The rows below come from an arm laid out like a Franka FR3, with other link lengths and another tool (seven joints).
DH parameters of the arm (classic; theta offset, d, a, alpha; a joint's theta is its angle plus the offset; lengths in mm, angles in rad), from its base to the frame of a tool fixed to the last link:
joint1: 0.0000 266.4 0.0 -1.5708
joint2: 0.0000 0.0 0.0 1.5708
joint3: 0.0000 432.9 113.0 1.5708
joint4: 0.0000 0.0 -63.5 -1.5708
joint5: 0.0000 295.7 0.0 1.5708
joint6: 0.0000 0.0 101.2 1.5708
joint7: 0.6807 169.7 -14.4 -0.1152
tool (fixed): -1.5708 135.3 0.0 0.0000
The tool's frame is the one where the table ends.
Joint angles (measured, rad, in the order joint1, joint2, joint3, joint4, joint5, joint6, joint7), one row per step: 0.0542 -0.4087 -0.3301 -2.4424 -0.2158 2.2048 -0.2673; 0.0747 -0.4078 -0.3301 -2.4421 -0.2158 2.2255 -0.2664; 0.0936 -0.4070 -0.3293 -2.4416 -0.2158 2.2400 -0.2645; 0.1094 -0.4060 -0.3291 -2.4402 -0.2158 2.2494 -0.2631; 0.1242 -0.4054 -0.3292 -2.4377 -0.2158 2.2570 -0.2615; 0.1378 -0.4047 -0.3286 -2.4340 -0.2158 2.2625 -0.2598; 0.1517 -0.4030 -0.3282 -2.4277 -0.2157 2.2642 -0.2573
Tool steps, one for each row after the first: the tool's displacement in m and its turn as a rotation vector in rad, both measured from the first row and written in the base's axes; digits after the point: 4 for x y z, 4 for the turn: 0.0090 0.0063 0.0025 -0.0029 -0.0199 0.0209; 0.0161 0.0127 0.0045 -0.0047 -0.0342 0.0395; 0.0214 0.0181 0.0060 -0.0058 -0.0440 0.0545; 0.0263 0.0230 0.0080 -0.0067 -0.0535 0.0678; 0.0309 0.0277 0.0102 -0.0076 -0.0621 0.0802; 0.0353 0.0323 0.0126 -0.0084 -0.0685 0.0913
